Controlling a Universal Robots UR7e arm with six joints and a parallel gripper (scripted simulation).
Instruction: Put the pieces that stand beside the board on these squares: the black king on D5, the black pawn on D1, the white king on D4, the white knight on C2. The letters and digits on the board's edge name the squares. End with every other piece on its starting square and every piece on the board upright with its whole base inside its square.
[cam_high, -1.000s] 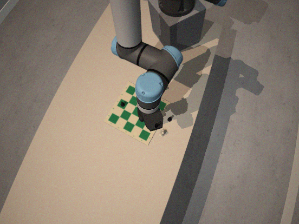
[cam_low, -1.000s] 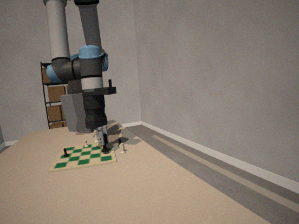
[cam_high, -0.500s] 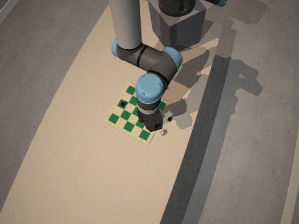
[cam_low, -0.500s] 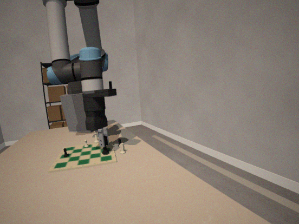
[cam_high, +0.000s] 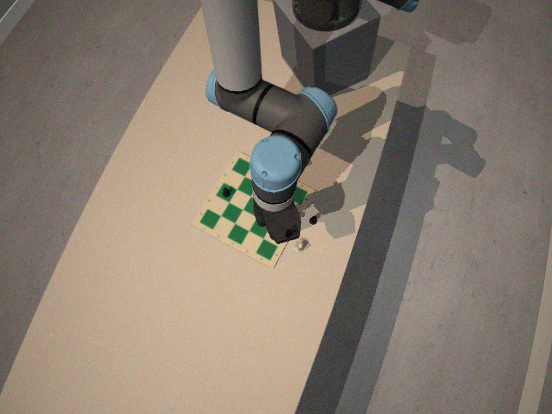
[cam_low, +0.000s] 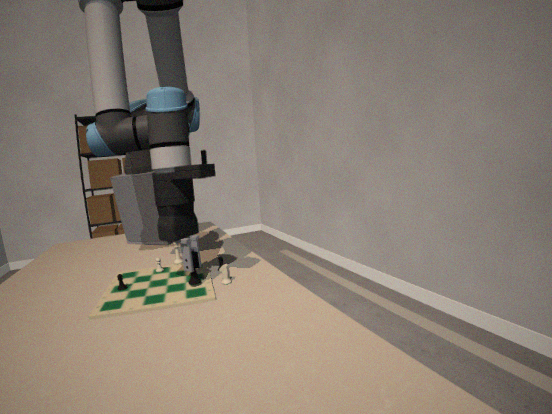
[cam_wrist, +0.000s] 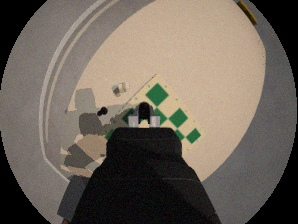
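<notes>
The black king lies 10 mm below my hand. The rest, counted from my hand: board (40 mm behind, 80 mm to the right, 50 mm below); small white piece (120 mm behind, 80 mm to the right, 40 mm below); white knight (60 mm to the left, 40 mm below).
</notes>
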